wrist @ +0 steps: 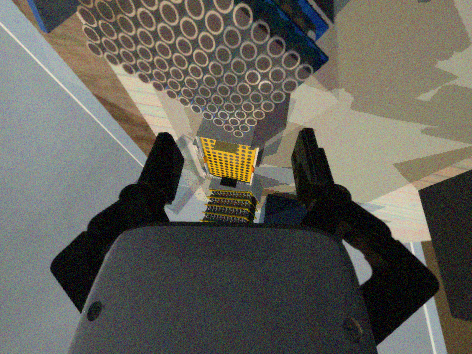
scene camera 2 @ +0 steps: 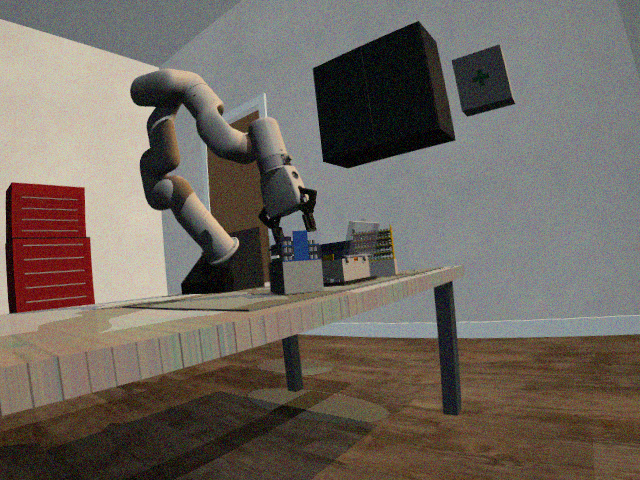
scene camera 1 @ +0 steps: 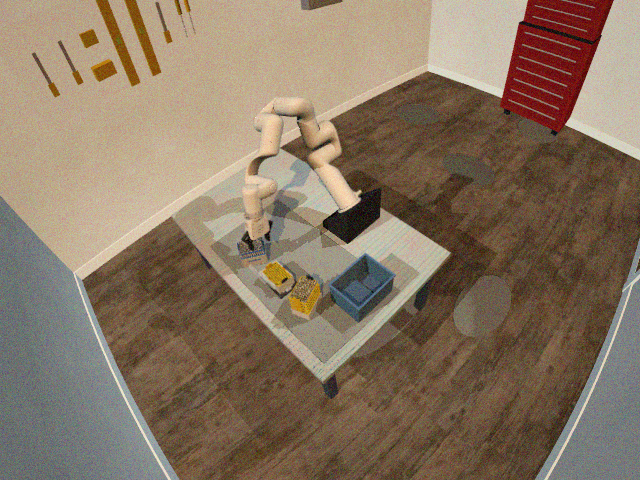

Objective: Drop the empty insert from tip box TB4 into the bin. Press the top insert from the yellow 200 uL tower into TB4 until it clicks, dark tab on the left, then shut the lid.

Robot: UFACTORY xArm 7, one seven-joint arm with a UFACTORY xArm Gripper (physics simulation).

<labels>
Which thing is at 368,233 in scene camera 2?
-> A tip box lid.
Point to a blue bin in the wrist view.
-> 276,210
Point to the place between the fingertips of my gripper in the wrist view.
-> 234,144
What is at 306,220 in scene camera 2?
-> My gripper.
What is my gripper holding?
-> Nothing.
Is my gripper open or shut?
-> Open.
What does the yellow perforated insert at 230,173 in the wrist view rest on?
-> A tip box.
</labels>
